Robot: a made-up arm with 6 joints.
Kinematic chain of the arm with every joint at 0, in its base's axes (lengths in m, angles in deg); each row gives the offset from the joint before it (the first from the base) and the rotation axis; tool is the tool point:
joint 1: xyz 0 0 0.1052 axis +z
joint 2: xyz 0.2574 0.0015 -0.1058 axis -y
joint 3: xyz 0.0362 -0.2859 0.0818 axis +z
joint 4: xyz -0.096 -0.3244 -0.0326 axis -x
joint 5: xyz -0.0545 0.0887 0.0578 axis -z
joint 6: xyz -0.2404 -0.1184 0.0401 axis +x
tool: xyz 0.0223 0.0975 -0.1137
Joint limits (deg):
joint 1: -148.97..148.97
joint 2: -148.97..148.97
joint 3: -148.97..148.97
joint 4: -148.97..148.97
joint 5: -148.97..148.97
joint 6: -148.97..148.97
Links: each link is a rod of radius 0.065 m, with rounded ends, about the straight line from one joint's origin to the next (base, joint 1, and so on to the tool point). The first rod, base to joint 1, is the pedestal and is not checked.
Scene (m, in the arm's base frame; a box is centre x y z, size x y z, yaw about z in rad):
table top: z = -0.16
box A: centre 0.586 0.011 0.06 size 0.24 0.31 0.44 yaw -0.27
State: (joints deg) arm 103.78 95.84 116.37 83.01 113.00 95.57
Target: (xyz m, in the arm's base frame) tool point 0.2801 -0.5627 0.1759
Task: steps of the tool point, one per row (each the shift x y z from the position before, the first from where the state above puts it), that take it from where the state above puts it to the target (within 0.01 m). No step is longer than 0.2 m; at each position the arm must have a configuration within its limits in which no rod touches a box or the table.
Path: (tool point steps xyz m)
1: 0.1323 -0.0276 0.0515
2: 0.1212 -0.0735 0.0630
3: 0.0913 -0.1147 0.0692
4: 0.0471 -0.1429 0.0697
5: -0.0049 -0.1528 0.0645
6: 0.0071 -0.1768 -0.0758
7: -0.0553 -0.1668 -0.0805
8: -0.1090 -0.1369 -0.0797
9: -0.1487 -0.0932 -0.0734

